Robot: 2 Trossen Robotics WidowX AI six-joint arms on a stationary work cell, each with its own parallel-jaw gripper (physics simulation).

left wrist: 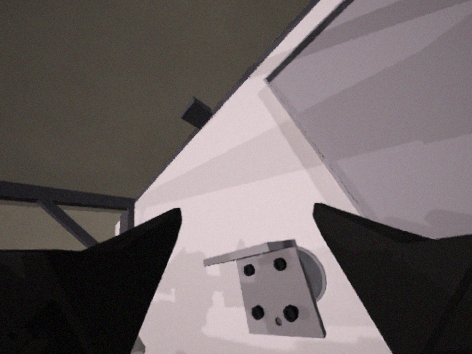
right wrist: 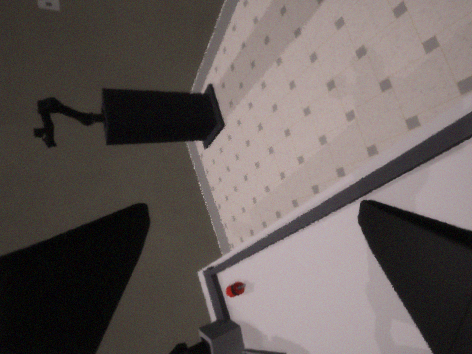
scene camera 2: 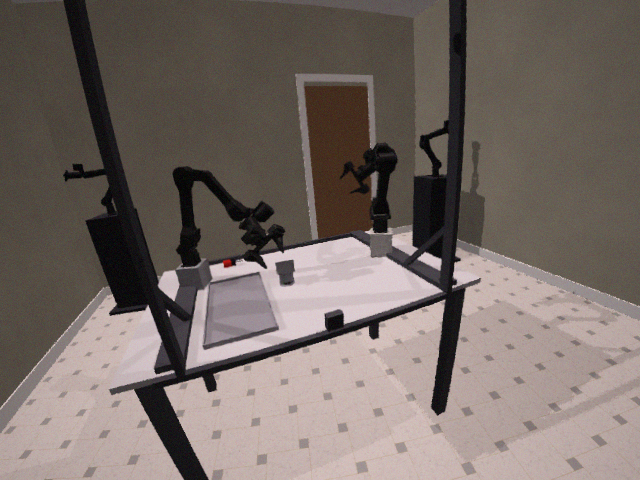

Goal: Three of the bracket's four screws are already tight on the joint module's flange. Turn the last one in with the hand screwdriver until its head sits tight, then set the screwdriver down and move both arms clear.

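Frame: origin at the left arm's base, x left, y back, z up, level; metres.
Seen in the pictures: left gripper, fingertip midpoint: [left wrist: 247, 211] [scene camera 2: 274, 260]; right gripper, fingertip midpoint: [right wrist: 253, 212] [scene camera 2: 344, 186]; left arm's base, origin of the base link: [right wrist: 207, 350] [scene camera 2: 191, 263]; right arm's base, origin of the base link: [scene camera 2: 380, 230].
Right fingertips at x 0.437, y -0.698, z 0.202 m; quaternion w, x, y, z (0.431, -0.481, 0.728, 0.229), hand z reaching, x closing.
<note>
Offsets run from my right fingertips to a thing's top centre.
The grey bracket [scene camera 2: 284, 266] [left wrist: 272, 295] stands on the table with the round joint module {dz -0.239, dx -0.474, dy +0.298 m} [left wrist: 315, 275] behind its plate. Four black screw heads show on the plate in the left wrist view, with a small hole near its lower edge; how tight each sits cannot be told. The red-handled screwdriver {dz -0.269, dx -0.252, dy +0.588 m} [scene camera 2: 227, 262] [right wrist: 235, 289] lies at the table's back left in the scene view, apart from both grippers. My left gripper [scene camera 2: 273, 258] [left wrist: 247, 211] is open and empty, above and left of the bracket in the scene view. My right gripper [scene camera 2: 346, 184] [right wrist: 253, 212] is open and empty, high above the table.
A flat grey tray {dz -0.287, dx -0.613, dy +0.464 m} [scene camera 2: 240, 336] [left wrist: 390, 100] lies left of the bracket in the scene view. A small black box {dz -0.246, dx -0.789, dy +0.123 m} [scene camera 2: 333, 319] [left wrist: 196, 111] sits at the front edge. Dark frame posts [scene camera 2: 455, 155] rise at the table's sides.
</note>
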